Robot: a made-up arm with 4 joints. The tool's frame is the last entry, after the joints.
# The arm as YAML. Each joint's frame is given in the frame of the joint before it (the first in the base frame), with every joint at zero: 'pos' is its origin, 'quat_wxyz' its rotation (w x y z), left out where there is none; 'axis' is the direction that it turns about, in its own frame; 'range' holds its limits. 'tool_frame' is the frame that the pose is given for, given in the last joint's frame.
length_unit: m
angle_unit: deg
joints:
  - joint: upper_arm
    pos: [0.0, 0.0, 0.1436]
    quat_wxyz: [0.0, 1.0, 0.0, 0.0]
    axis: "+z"
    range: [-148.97, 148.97]
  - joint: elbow
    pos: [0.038, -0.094, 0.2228]
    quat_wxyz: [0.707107, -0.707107, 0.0, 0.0]
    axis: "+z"
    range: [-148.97, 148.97]
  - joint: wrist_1
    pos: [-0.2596, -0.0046, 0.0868]
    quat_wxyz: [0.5, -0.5, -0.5, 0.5]
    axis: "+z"
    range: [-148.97, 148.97]
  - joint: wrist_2
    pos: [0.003, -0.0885, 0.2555]
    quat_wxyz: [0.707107, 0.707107, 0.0, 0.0]
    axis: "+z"
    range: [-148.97, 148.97]
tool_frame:
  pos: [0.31, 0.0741, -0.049]
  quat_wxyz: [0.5, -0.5, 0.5, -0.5]
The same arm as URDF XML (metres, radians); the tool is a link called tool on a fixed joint. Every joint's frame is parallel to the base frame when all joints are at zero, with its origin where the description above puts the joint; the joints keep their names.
<robot name="arm">
<link name="base_link"/>
<link name="link1"/>
<link name="link2"/>
<link name="link3"/>
<link name="link4"/>
<link name="tool"/>
<joint name="upper_arm" type="revolute"><parent link="base_link"/><child link="link1"/><origin xyz="0.0000 0.0000 0.1436"/><axis xyz="0 0 -1"/><limit lower="-2.6000" upper="2.6000"/></joint>
<joint name="elbow" type="revolute"><parent link="link1"/><child link="link2"/><origin xyz="0.0380 0.0940 -0.2228"/><axis xyz="0 -1 0"/><limit lower="-2.6000" upper="2.6000"/></joint>
<joint name="wrist_1" type="revolute"><parent link="link2"/><child link="link3"/><origin xyz="-0.2596 -0.0868 -0.0046"/><axis xyz="-1 0 0"/><limit lower="-2.6000" upper="2.6000"/></joint>
<joint name="wrist_2" type="revolute"><parent link="link3"/><child link="link4"/><origin xyz="-0.2555 -0.0885 0.0030"/><axis xyz="0 -1 0"/><limit lower="-2.6000" upper="2.6000"/></joint>
<joint name="tool_joint" type="fixed"><parent link="link4"/><child link="tool"/><origin xyz="-0.0741 0.0490 0.3100"/></joint>
</robot>

